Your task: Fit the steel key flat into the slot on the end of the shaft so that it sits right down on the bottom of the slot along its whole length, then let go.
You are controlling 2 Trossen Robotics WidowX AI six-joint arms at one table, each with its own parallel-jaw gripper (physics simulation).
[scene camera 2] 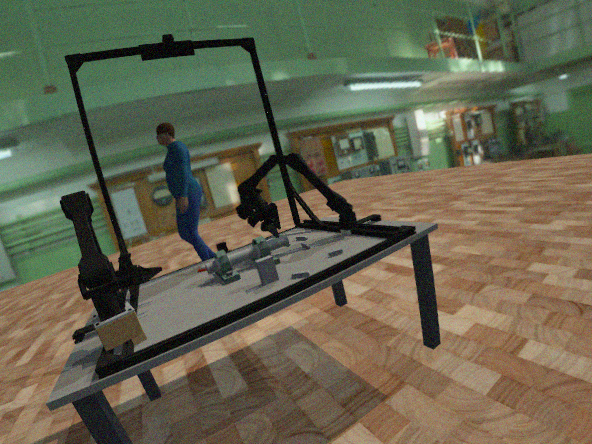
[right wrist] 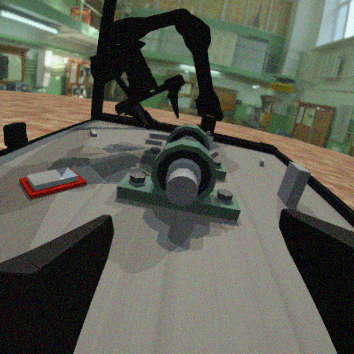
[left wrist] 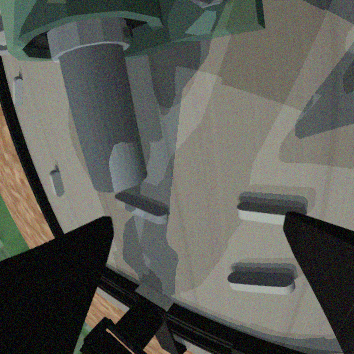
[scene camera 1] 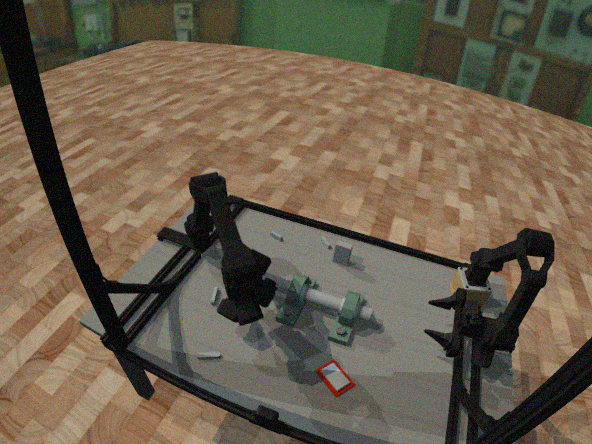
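The shaft lies horizontal in two green bearing blocks. Its slot does not show clearly. Several small grey keys lie loose on the table: one key near the shaft's end in the left wrist view, two more to the right, and two at the left. I cannot tell which is the one named. My left gripper is open and empty above the table by the shaft's end. My right gripper is open and empty, beyond the shaft's other end.
A grey upright block stands beside the shaft. A red-edged tray with a pale slab lies on the other side. A tan box is at the right arm's base. Black rails and a frame edge the table.
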